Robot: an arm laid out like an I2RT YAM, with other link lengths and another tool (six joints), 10 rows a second.
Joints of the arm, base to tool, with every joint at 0 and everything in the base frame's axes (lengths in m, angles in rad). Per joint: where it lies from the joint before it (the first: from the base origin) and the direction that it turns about. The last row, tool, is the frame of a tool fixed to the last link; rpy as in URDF.
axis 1: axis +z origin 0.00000 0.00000 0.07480
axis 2: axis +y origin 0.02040 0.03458 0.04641
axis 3: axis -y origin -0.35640 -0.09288 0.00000
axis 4: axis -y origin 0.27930 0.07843 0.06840
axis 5: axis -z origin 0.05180 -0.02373 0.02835
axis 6: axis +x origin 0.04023 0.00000 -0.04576
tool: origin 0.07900 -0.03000 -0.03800 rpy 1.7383 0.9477 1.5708
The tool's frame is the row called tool.
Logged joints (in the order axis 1, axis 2, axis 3, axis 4, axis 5, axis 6), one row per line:
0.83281, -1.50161, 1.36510, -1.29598, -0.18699, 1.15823
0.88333, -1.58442, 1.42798, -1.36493, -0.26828, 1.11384
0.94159, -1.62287, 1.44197, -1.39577, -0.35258, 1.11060
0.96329, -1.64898, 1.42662, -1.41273, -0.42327, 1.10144
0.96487, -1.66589, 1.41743, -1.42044, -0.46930, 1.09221
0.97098, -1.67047, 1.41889, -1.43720, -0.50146, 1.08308
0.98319, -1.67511, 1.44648, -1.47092, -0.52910, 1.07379
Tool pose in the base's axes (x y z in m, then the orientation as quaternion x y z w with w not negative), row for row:
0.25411, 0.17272, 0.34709, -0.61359, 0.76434, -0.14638, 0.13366
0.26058, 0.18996, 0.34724, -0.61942, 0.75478, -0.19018, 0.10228
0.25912, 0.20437, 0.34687, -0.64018, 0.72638, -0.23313, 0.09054
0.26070, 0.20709, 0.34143, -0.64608, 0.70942, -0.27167, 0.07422
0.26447, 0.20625, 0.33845, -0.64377, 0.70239, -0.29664, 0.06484
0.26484, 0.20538, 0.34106, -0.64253, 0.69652, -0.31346, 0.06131
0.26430, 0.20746, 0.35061, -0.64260, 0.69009, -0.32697, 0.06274
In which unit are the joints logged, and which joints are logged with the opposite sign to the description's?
The joints are logged in radians. Opposite sign: axis 2, axis 5, axis 6.
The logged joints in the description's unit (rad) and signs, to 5 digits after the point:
0.83281, 1.50161, 1.36510, -1.29598, 0.18699, -1.15823
0.88333, 1.58442, 1.42798, -1.36493, 0.26828, -1.11384
0.94159, 1.62287, 1.44197, -1.39577, 0.35258, -1.11060
0.96329, 1.64898, 1.42662, -1.41273, 0.42327, -1.10144
0.96487, 1.66589, 1.41743, -1.42044, 0.46930, -1.09221
0.97098, 1.67047, 1.41889, -1.43720, 0.50146, -1.08308
0.98319, 1.67511, 1.44648, -1.47092, 0.52910, -1.07379

